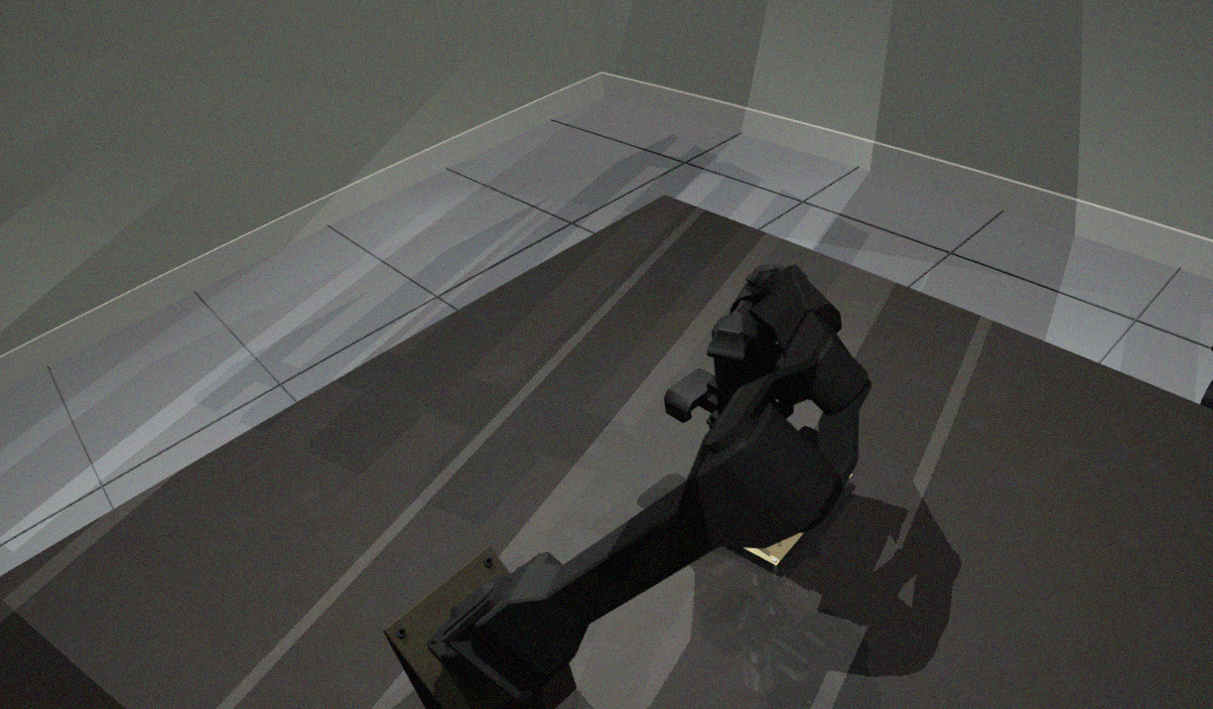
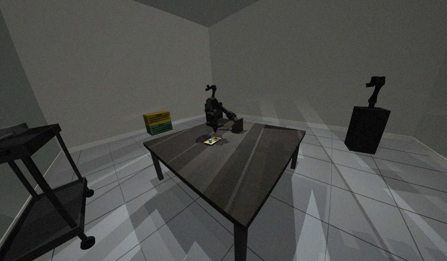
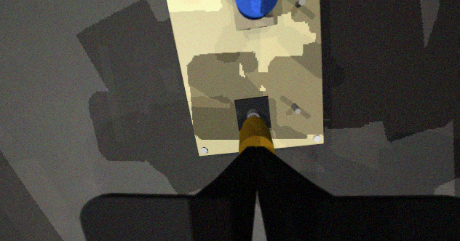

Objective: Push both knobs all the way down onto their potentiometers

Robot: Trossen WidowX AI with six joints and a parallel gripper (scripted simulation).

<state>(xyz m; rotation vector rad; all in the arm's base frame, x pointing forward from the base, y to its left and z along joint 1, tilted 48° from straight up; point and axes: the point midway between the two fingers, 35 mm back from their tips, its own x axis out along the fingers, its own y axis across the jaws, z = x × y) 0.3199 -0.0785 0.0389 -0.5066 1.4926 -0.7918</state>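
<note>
Right now my gripper tip is 70 mm short of the blue knob, 20 mm above it and 10 mm to the left of it.
</note>
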